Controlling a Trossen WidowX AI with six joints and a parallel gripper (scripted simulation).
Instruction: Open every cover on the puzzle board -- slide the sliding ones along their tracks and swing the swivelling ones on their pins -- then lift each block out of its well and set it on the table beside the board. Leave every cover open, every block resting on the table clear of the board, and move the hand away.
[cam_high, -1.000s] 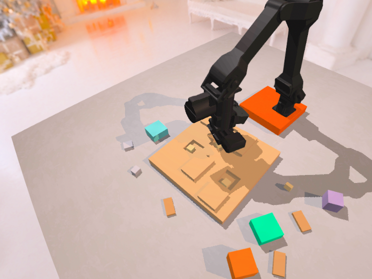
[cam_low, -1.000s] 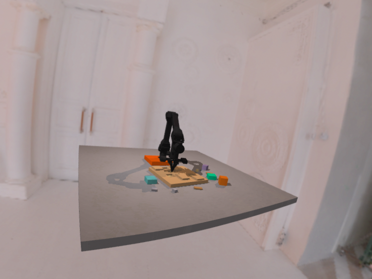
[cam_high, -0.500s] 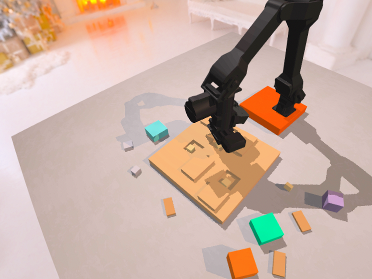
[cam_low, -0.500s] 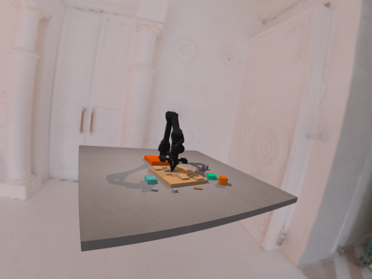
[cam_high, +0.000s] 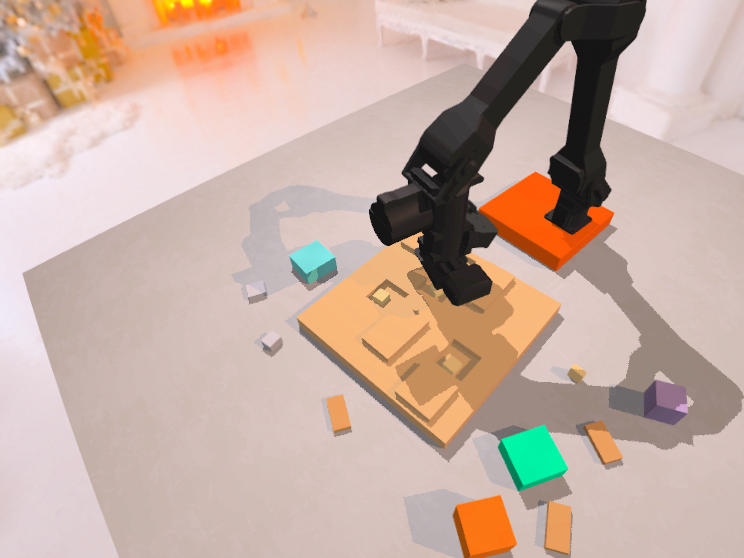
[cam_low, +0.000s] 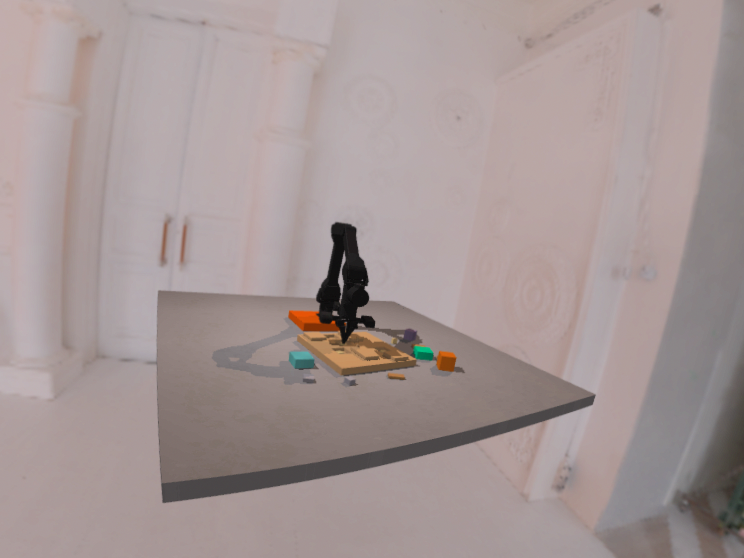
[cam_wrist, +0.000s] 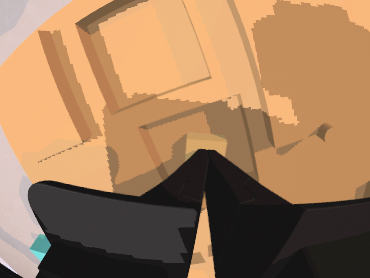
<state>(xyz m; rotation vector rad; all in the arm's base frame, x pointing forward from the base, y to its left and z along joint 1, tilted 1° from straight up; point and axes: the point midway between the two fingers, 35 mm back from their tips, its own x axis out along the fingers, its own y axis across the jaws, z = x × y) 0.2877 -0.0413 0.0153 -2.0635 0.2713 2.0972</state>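
The purple cube lies 34 cm to the left of my gripper tip and 9 cm behind it. Also, from my gripper tip: orange block 29 cm to the left, 21 cm ahead, 1 cm above; cyan block 19 cm to the right, 12 cm ahead, 1 cm below; green block 27 cm to the left, 10 cm ahead, 1 cm below.
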